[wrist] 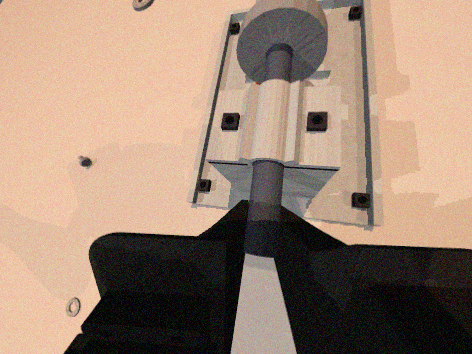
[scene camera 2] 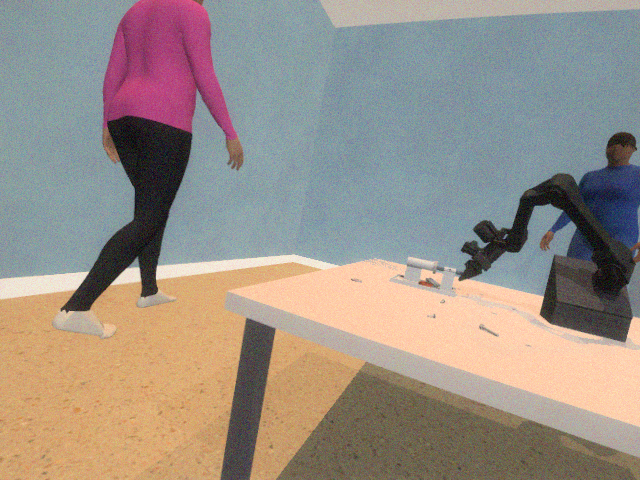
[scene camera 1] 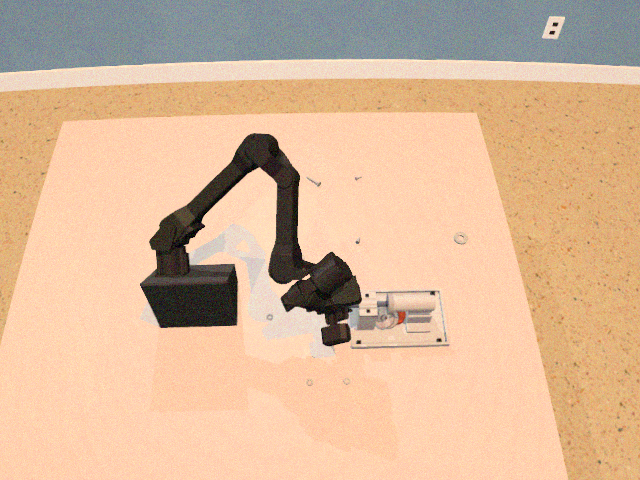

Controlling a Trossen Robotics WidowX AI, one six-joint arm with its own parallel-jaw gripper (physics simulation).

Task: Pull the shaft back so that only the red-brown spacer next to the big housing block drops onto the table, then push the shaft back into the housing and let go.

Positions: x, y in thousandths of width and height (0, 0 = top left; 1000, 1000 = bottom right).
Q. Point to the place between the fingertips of my gripper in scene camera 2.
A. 716, 584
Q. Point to a dark shaft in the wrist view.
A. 556, 651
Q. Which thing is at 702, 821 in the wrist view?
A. My gripper.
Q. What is my gripper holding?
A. A dark shaft.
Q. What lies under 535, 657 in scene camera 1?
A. My gripper.
